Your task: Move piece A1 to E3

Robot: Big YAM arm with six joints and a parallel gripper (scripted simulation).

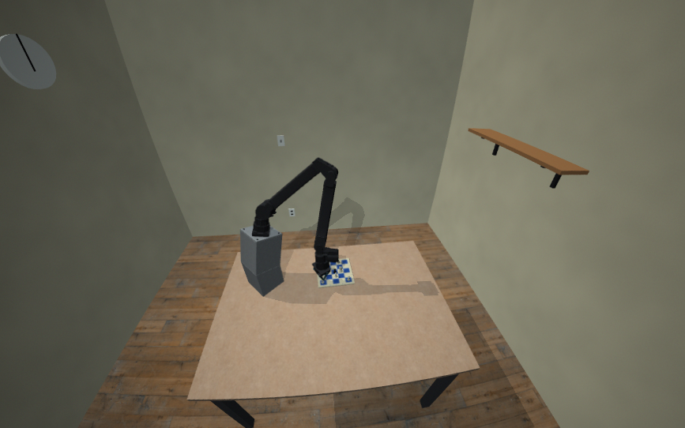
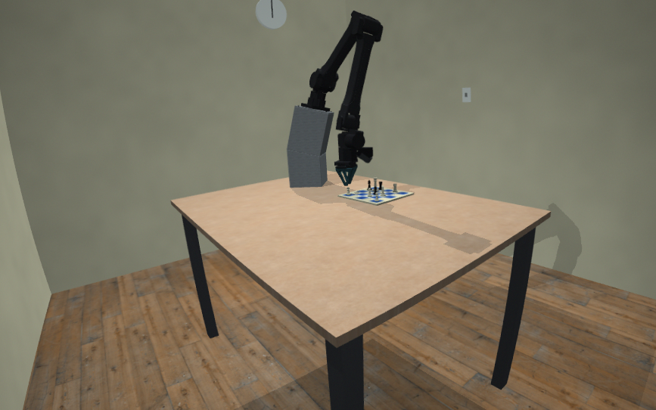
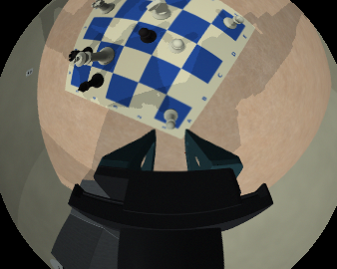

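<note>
Right now the chessboard is 90 mm ahead of my hand, 70 mm to the left of it and 50 mm below it.
</note>
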